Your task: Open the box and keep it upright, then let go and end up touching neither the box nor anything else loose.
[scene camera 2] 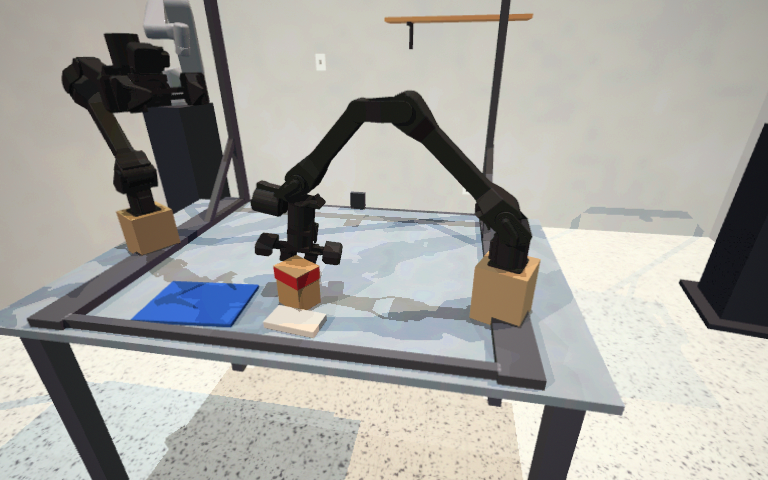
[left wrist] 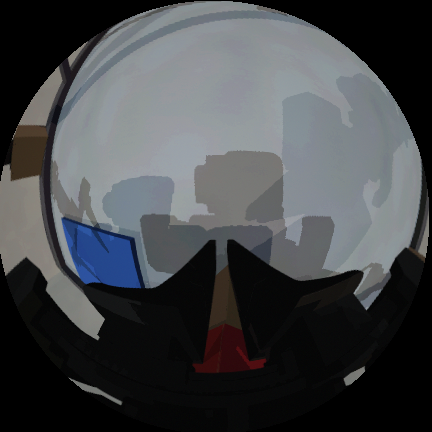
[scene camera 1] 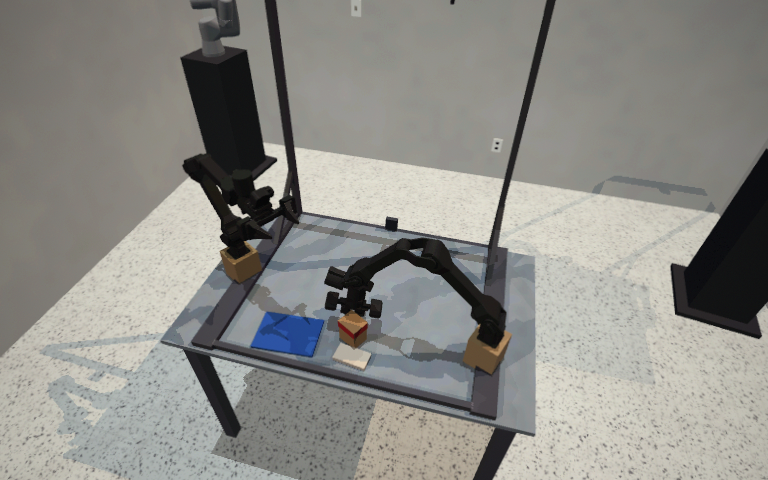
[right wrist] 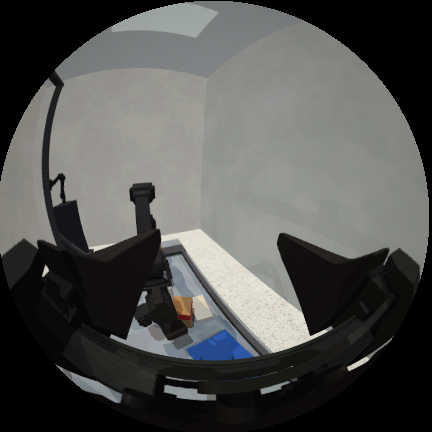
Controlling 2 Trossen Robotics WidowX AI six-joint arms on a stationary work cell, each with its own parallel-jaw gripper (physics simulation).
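Places are measured from the left arm's base along level axes (x ahead, y left, z up), in centimetres.
Pixels of known places: left gripper, fingertip midpoint: [left wrist: 220, 245]; right gripper, fingertip midpoint: [scene camera 2: 178, 92] [scene camera 1: 285, 230] [right wrist: 220, 237]; left arm's base, link origin: [scene camera 2: 508, 262] [scene camera 1: 490, 336]; right arm's base, link origin: [scene camera 2: 144, 210] [scene camera 1: 238, 251].
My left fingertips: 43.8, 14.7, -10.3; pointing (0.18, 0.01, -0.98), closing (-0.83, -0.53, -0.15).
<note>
Ahead of a thing's pixels: the offset from my left fingertips to its top centre, as dx, dy, dz.
A small orange-brown box @[-5.3, +5.1, +7.6] [scene camera 1: 352, 330] [scene camera 2: 297, 283] [left wrist: 224, 345] [right wrist: 183, 306] with a red band below its orange top stands upright near the table's front middle. Its top looks covered; no opening shows. My left gripper [scene camera 1: 355, 312] [scene camera 2: 297, 258] [left wrist: 220, 245] points down at the box's far side, its fingers nearly together and shut on the box; the exact contact is hidden in the scene views. My right gripper [scene camera 1: 283, 227] [scene camera 2: 176, 101] [right wrist: 220, 237] is open and empty, raised at the left, well away from the box.
A cream slab @[-9.7, +11.1, -0.4] [scene camera 1: 351, 357] [scene camera 2: 295, 321] [right wrist: 202, 307] lies close in front of the box. A flat blue mat @[+13.2, +17.2, -1.1] [scene camera 1: 287, 333] [scene camera 2: 196, 303] [left wrist: 106, 257] [right wrist: 220, 345] lies to its left. Dark rails and upright posts [scene camera 1: 281, 101] [scene camera 2: 496, 84] edge the table.
</note>
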